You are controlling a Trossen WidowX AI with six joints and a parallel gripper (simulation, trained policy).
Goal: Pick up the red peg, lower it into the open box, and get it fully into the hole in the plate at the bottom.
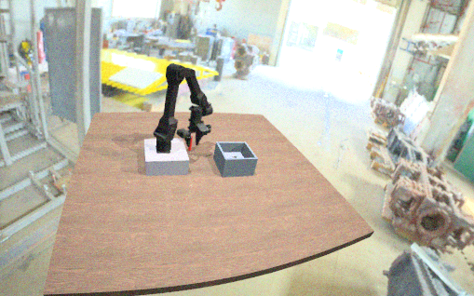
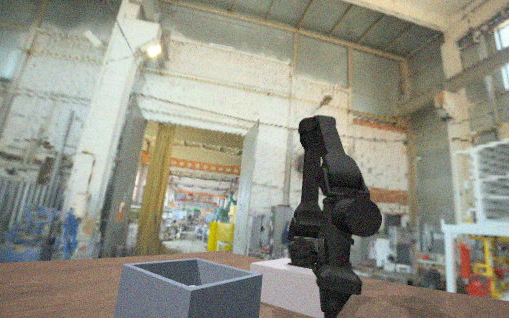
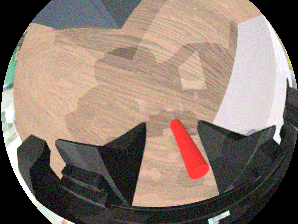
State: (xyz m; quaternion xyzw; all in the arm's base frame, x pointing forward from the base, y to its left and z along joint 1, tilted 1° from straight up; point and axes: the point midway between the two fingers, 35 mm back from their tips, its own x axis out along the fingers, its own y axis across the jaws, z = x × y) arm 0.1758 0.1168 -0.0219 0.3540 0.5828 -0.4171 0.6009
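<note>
My gripper tip is 1 cm past the red peg, 1 cm to the right of it and 1 cm below it. Also, from my gripper tip: grey box 17 cm ahead, 17 cm to the right.
</note>
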